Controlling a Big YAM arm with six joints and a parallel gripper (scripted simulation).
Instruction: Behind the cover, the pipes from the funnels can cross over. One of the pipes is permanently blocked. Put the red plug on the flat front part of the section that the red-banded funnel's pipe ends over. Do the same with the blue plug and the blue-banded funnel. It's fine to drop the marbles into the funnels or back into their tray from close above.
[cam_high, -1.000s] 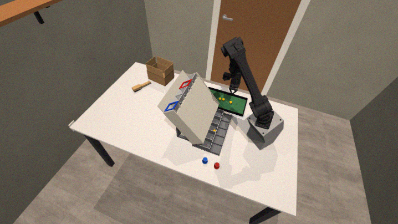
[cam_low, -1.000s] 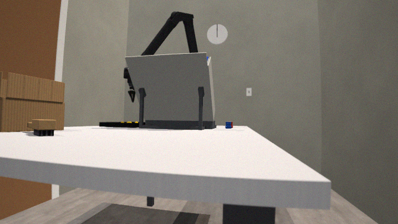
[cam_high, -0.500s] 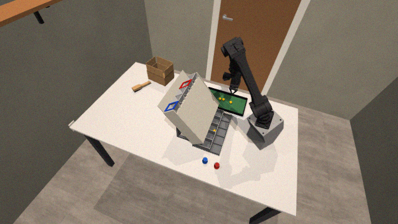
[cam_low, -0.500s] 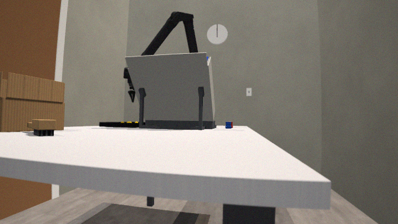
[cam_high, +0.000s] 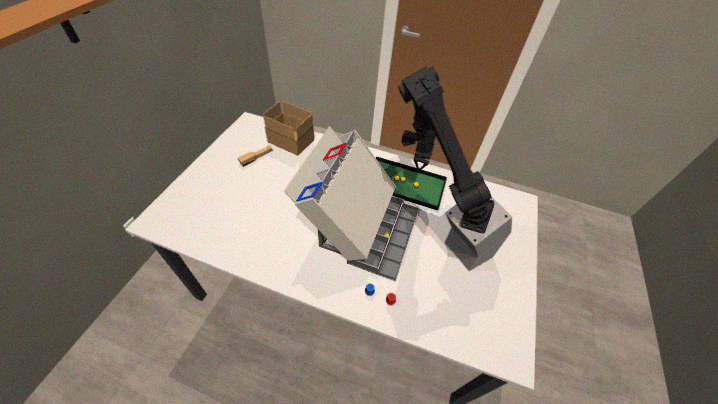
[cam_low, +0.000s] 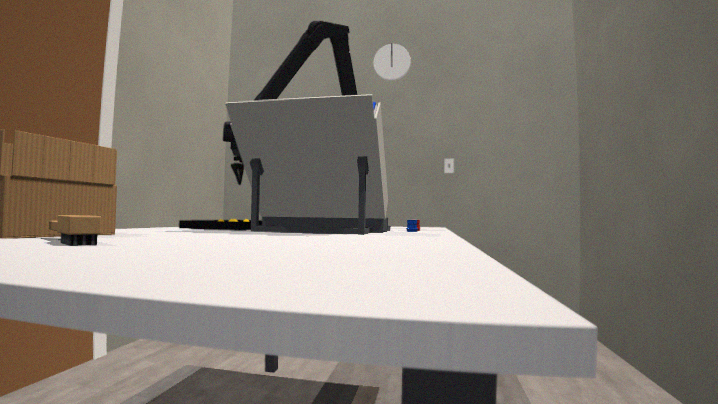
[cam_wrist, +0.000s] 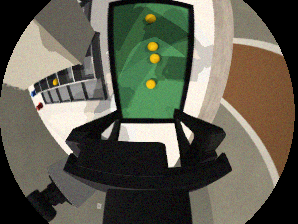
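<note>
Now: hand 16 cm above the green marble tray and 5 cm short of it. The rest, counted from my hand: grey cover (35 cm to the left, 10 cm ahead, 4 cm above).
</note>
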